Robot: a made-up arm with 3 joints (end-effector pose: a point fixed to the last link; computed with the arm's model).
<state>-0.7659 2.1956 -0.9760</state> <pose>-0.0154 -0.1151 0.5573 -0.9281 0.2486 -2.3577</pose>
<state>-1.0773 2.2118 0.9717</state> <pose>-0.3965 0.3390 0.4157 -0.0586 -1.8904 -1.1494</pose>
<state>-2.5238 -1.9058 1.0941</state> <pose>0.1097 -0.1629 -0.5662 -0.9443 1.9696 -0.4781</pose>
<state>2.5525 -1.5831 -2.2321</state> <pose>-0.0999 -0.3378 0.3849 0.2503 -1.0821 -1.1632</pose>
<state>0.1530 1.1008 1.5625</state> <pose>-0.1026 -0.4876 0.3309 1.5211 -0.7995 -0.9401</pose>
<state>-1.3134 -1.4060 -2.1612</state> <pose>-0.0470 0.0675 -0.3812 2.1904 0.7742 -1.7157</pose>
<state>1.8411 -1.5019 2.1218</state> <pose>0.3836 -0.2610 0.4515 -1.7865 -0.2544 -1.8008</pose>
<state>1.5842 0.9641 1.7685</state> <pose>-0.0485 -0.2539 -0.3864 -2.6148 0.1266 1.3699</pose>
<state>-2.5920 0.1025 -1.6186</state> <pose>0.4262 -0.1713 -0.1063 2.0705 0.0577 0.1091</pose>
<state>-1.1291 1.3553 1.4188</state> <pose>-0.2053 0.1557 0.5931 0.2438 -1.3000 -0.3976</pose>
